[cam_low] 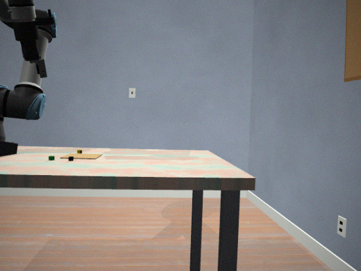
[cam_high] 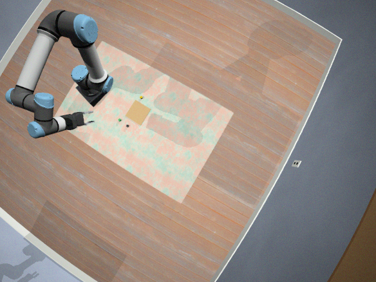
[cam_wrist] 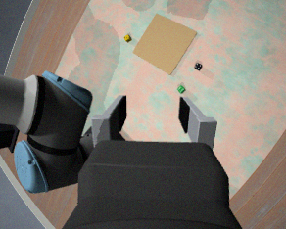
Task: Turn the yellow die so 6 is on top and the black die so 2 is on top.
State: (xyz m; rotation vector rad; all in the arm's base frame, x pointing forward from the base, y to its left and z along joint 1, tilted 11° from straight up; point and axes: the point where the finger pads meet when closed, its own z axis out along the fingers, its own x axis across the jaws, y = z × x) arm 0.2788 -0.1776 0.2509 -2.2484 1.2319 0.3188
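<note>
Right now my hand is 320 mm above the black die, 100 mm short of it and 50 mm to the right of it. From my hand the other things lie so: yellow die 320 mm below, 280 mm to the left, 60 mm ahead; tan mat 330 mm below, 170 mm to the left, 100 mm ahead; green die 320 mm below, 50 mm to the left, 20 mm ahead.
</note>
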